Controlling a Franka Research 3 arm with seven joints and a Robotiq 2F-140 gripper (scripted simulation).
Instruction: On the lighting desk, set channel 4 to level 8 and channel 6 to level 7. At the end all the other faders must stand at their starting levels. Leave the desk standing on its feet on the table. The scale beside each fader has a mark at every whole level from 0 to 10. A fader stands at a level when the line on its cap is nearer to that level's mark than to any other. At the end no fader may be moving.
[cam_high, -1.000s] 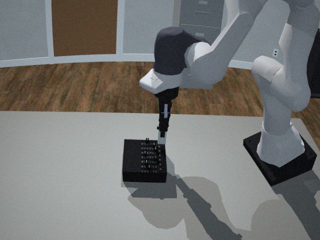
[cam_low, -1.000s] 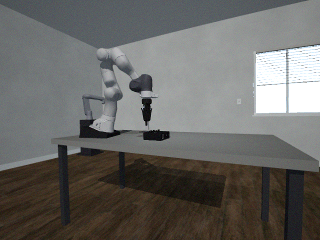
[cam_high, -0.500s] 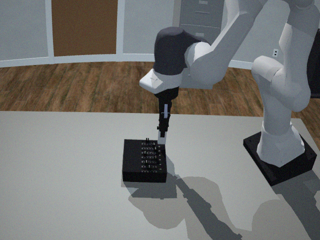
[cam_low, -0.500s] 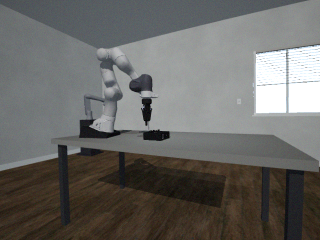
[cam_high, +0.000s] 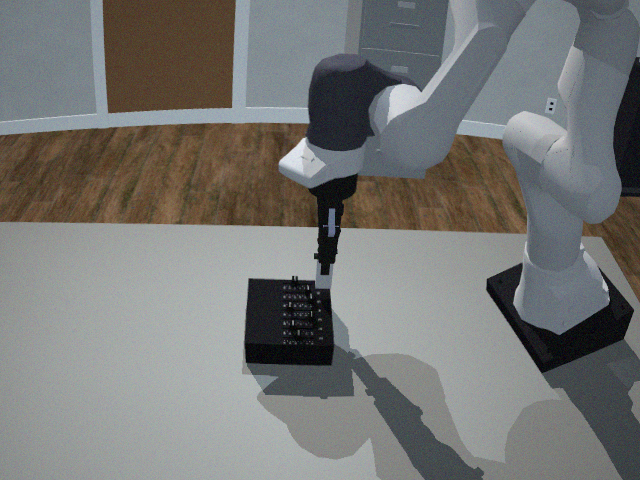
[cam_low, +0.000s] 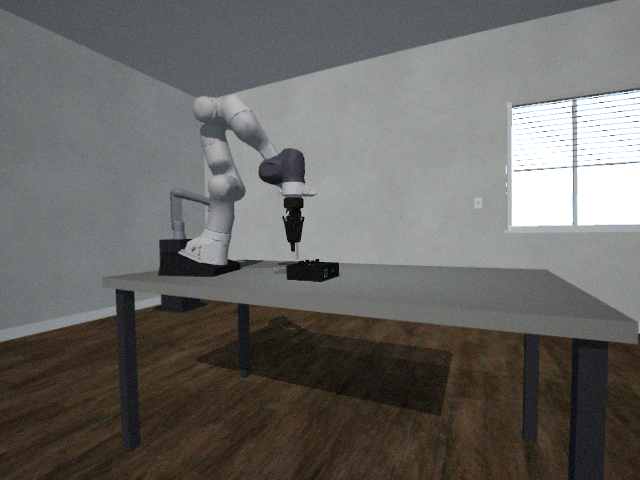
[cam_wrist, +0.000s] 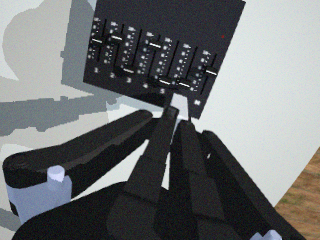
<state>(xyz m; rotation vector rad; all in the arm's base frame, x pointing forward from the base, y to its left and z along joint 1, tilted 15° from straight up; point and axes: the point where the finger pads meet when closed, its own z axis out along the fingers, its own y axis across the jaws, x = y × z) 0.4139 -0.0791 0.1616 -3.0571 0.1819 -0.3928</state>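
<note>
The fader cap lies 40 mm ahead of my hand, 30 mm to the right of it and 40 mm below it.
</note>
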